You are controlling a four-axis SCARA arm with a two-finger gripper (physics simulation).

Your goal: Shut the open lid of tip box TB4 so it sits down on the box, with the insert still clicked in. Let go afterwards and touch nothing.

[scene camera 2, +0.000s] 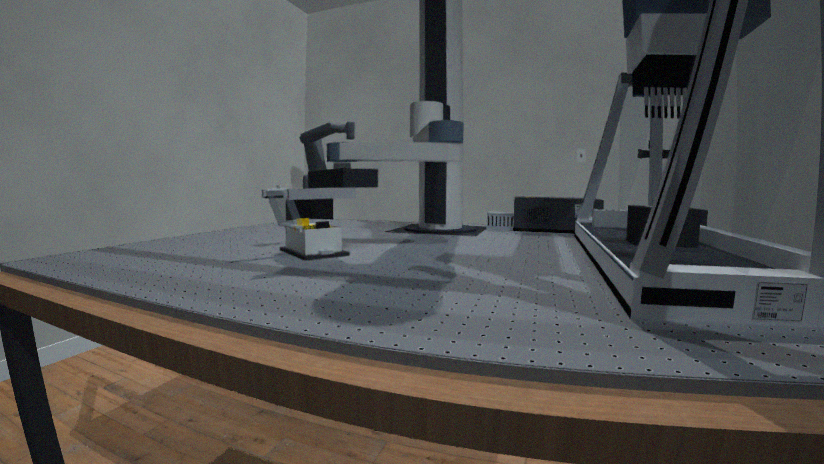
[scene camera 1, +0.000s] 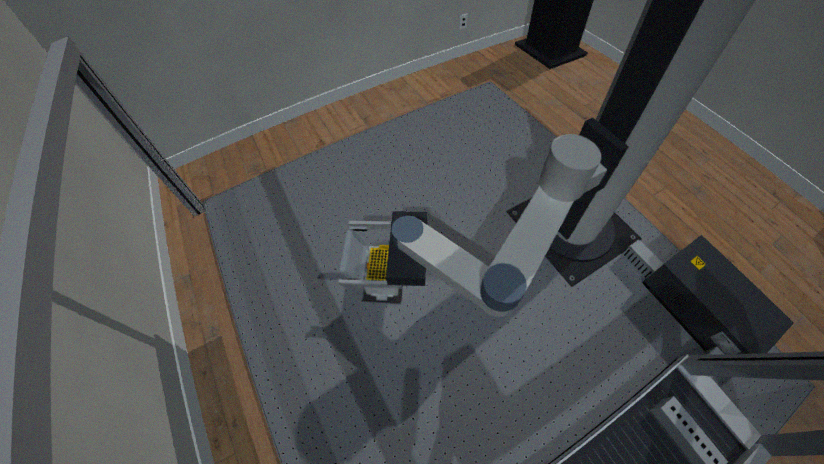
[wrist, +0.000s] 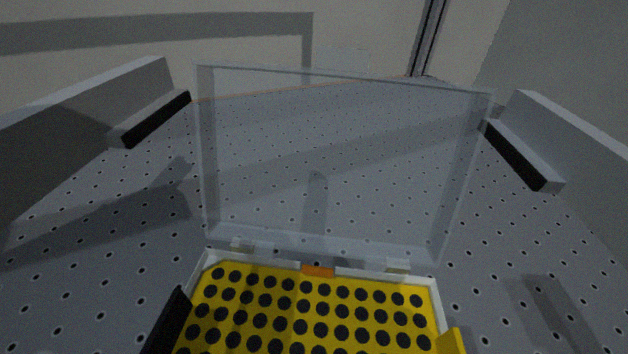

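Pixels of known places: gripper, between the fingertips: (scene camera 2: 274,194) (scene camera 1: 344,252) (wrist: 334,90); arm's base, origin of its link: (scene camera 2: 440,232) (scene camera 1: 572,227).
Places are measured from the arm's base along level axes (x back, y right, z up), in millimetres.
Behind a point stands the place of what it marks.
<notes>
Tip box TB4 (scene camera 1: 381,293) {y 95, x -608, z 35 mm} (scene camera 2: 314,240) {y 108, x -625, z 49 mm} (wrist: 439,305) {y 211, x -565, z 73 mm} stands on the perforated board. Its yellow insert (scene camera 1: 378,263) {y 161, x -579, z 70 mm} (scene camera 2: 303,222) {y 191, x -543, z 77 mm} (wrist: 311,319) {y 155, x -588, z 70 mm} sits in the box, with an orange clip (wrist: 317,271) {y 167, x -606, z 73 mm} showing at the hinge side. The clear lid (scene camera 1: 354,253) {y 197, x -625, z 111 mm} (scene camera 2: 278,209) {y 196, x -630, z 113 mm} (wrist: 330,165) {y 186, x -634, z 114 mm} stands open, leaning back from the hinge. My gripper (scene camera 1: 347,252) {y 192, x -648, z 146 mm} (wrist: 334,90) {y 192, x -648, z 146 mm} is wide open and empty. Its fingers are at about the height of the lid's upper edge, one out to each side of it. Whether the right finger touches the lid is unclear. The box's front is hidden in the wrist view.
A black part (wrist: 167,322) {y 102, x -607, z 84 mm} and a yellow tab (wrist: 451,342) {y 197, x -553, z 84 mm} flank the insert. The arm's column (scene camera 1: 614,184) {y -56, x -50, z 291 mm} (scene camera 2: 453,115) {y -55, x -51, z 396 mm} stands behind the box. A dark case (scene camera 1: 729,293) {y -402, x 121, z 128 mm} (scene camera 2: 543,213) {y -350, x 35, z 76 mm} and a large framed machine (scene camera 2: 651,276) {y -469, x -850, z 64 mm} stand to the right on the perforated board (scene camera 1: 461,132) {y 519, x -66, z 13 mm} (scene camera 2: 490,322) {y -289, x -897, z 13 mm}.
</notes>
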